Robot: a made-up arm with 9 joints. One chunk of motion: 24 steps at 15 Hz.
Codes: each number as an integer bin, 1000 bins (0 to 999) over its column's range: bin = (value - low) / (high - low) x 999, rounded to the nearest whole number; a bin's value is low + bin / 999 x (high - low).
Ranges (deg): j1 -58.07..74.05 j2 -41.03..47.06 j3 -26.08..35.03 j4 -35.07..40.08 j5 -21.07..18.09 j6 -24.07..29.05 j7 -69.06..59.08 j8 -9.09..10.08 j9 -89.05..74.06
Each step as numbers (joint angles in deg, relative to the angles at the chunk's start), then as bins.
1 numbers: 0.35 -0.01 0.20 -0.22 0.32 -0.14 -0.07 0.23 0.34
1 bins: 442 465 430 463 546 450 538 486 547
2 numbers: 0.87 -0.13 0.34 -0.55 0.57 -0.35 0.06 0.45 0.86
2 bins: 446 464 432 459 552 446 539 497 551
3 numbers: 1.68 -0.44 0.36 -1.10 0.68 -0.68 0.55 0.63 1.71
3 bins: 452 460 432 452 555 440 543 507 556
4 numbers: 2.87 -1.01 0.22 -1.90 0.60 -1.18 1.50 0.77 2.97
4 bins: 461 454 430 441 553 430 550 514 564
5 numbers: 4.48 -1.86 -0.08 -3.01 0.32 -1.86 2.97 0.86 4.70
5 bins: 473 444 425 426 546 418 562 519 574
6 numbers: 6.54 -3.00 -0.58 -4.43 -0.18 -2.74 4.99 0.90 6.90
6 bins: 489 431 417 407 533 401 577 521 588
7 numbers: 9.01 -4.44 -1.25 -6.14 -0.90 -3.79 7.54 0.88 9.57
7 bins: 507 415 406 385 515 381 597 520 604
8 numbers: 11.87 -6.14 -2.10 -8.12 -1.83 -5.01 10.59 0.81 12.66
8 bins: 529 396 392 358 491 358 621 516 623
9 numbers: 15.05 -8.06 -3.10 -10.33 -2.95 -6.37 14.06 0.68 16.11
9 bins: 553 374 376 329 462 333 648 509 644
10 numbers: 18.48 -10.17 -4.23 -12.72 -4.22 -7.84 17.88 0.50 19.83
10 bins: 579 350 357 297 430 305 678 500 667
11 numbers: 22.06 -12.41 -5.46 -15.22 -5.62 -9.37 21.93 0.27 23.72
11 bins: 606 325 337 264 394 276 709 488 691
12 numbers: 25.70 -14.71 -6.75 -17.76 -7.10 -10.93 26.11 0.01 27.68
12 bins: 633 298 316 230 356 247 742 474 715
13 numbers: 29.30 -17.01 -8.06 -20.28 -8.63 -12.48 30.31 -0.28 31.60
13 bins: 661 272 295 197 317 218 775 459 739
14 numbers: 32.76 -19.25 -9.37 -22.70 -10.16 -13.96 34.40 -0.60 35.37
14 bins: 687 247 273 164 278 190 807 442 762
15 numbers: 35.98 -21.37 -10.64 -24.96 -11.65 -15.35 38.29 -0.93 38.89
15 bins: 711 223 252 134 240 164 837 425 784
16 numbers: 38.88 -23.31 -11.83 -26.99 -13.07 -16.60 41.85 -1.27 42.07
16 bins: 733 201 233 107 204 140 865 408 803
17 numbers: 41.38 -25.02 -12.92 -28.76 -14.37 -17.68 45.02 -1.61 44.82
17 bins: 752 182 215 84 171 120 889 390 820
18 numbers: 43.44 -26.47 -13.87 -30.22 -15.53 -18.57 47.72 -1.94 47.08
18 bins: 768 165 200 64 141 103 910 373 834
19 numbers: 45.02 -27.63 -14.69 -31.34 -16.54 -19.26 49.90 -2.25 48.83
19 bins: 779 152 186 50 116 90 927 356 844
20 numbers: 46.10 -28.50 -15.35 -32.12 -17.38 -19.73 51.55 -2.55 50.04
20 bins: 788 142 175 39 94 82 940 341 852
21 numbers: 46.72 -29.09 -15.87 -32.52 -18.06 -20.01 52.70 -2.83 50.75
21 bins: 792 135 167 34 77 76 949 326 856
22 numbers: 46.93 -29.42 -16.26 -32.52 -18.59 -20.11 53.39 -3.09 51.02
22 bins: 794 132 161 34 63 74 955 313 858
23 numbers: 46.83 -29.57 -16.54 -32.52 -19.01 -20.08 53.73 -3.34 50.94
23 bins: 793 130 156 34 53 75 957 300 857
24 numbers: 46.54 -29.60 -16.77 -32.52 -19.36 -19.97 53.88 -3.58 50.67
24 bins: 791 130 152 34 44 77 958 287 856
